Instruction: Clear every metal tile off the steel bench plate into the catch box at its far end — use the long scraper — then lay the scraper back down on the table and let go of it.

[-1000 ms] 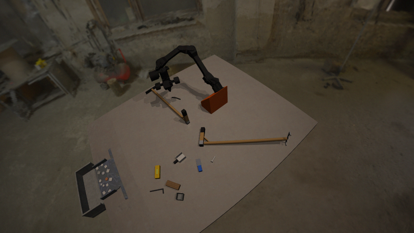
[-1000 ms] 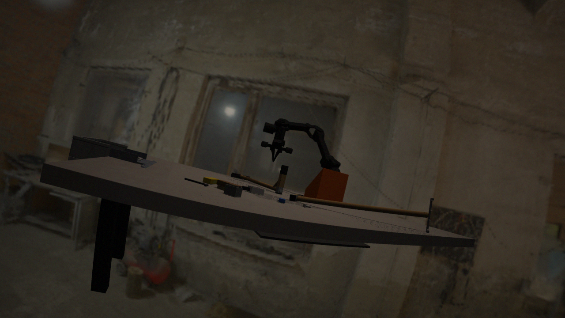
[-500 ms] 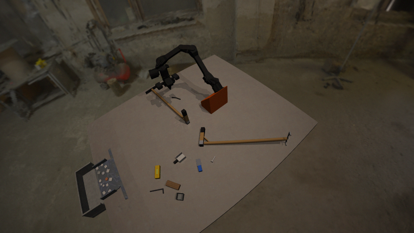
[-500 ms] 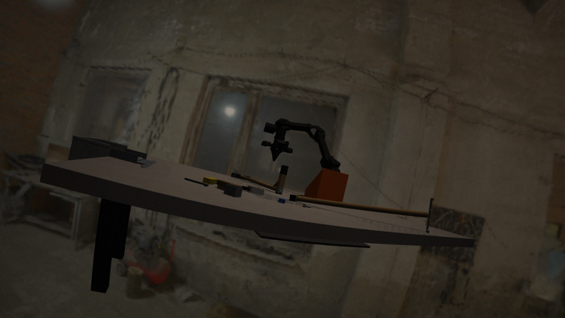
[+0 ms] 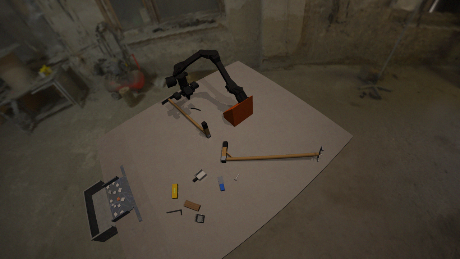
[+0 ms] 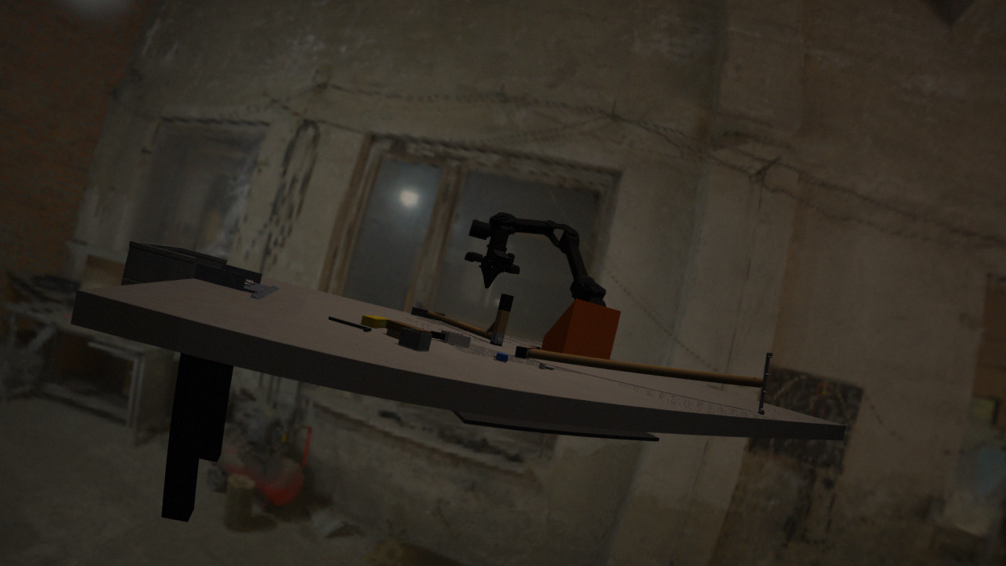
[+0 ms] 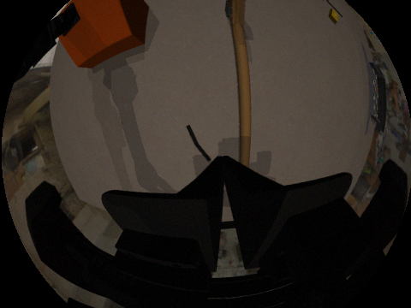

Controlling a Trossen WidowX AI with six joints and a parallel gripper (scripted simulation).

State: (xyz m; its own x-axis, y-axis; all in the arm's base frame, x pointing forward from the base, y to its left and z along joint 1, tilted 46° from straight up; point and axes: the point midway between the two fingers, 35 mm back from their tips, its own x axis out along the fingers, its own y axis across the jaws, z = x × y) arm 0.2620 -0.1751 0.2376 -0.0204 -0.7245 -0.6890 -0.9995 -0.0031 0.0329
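The wooden-shafted scraper lies 60 mm ahead of my gripper tip, 30 mm to the right of it and 100 mm below it. Round my gripper tip: yellow block: 430 mm ahead, 440 mm to the left, 140 mm below; long-handled tool: 140 mm behind, 640 mm to the left, 120 mm below; blue piece: 200 mm ahead, 580 mm to the left, 150 mm below.
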